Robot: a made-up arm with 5 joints.
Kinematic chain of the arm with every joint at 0, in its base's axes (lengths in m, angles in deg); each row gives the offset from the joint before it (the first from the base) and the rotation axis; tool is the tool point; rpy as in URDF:
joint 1: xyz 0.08 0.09 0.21 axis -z
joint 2: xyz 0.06 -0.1 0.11 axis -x
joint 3: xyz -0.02 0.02 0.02 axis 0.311 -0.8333 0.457
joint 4: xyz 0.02 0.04 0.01 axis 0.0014 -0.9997 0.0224
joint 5: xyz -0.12 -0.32 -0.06 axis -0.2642 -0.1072 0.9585
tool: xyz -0.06 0.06 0.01 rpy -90 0 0
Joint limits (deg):
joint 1: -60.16..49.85
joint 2: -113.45..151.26
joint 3: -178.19..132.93
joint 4: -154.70..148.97
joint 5: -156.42..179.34
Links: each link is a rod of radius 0.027 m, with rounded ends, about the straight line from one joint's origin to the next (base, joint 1, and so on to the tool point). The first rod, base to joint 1, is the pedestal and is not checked.
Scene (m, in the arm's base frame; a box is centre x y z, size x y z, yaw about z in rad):
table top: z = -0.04
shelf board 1: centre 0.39 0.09 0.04 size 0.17 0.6 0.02 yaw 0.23
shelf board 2: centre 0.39 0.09 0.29 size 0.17 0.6 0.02 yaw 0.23
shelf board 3: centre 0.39 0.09 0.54 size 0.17 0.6 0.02 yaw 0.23
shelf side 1: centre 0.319 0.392 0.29 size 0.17 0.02 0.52 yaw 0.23
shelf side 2: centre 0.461 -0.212 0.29 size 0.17 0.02 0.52 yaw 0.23
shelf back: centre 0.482 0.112 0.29 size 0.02 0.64 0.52 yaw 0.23
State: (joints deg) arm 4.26 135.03 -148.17 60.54 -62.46
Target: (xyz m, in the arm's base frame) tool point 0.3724 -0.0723 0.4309
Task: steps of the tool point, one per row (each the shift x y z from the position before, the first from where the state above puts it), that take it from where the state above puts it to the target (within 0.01 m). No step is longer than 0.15 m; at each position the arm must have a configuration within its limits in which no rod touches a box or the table.
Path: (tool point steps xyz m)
1: -0.0046 0.0195 0.0218
2: -0.0009 0.0205 0.0249
3: 0.0023 0.0215 0.0312
4: 0.0051 0.0204 0.0402
5: 0.0078 0.0154 0.0509
6: 0.1092 -0.0422 0.0149
7: 0.0701 -0.0972 0.0233
8: 0.0071 -0.1219 0.0279
9: -0.0582 -0.1085 0.0291
10: 0.0286 -0.0009 -0.0031
11: 0.0301 0.0040 -0.0009
12: 0.0305 0.0095 0.0011
13: 0.0296 0.0152 0.0029

